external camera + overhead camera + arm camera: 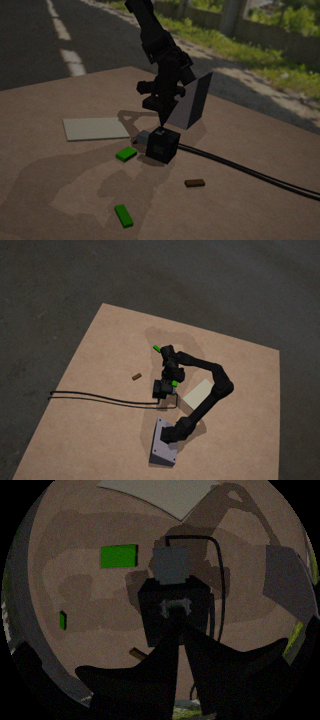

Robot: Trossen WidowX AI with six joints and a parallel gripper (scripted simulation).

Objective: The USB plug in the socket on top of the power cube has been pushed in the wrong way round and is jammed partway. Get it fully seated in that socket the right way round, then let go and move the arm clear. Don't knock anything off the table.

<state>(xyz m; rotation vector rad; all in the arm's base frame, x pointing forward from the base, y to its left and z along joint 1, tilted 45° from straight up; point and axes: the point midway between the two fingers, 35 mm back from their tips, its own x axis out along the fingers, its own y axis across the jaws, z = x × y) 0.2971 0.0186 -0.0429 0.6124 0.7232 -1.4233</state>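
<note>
My gripper tip is now 20 mm above the dark USB plug. The rest, counted from my gripper tip: brown block (70 mm ahead, 160 mm to the left, 100 mm below); pale flat card (20 mm ahead, 240 mm to the right, 100 mm below); USB socket (40 mm below).
</note>
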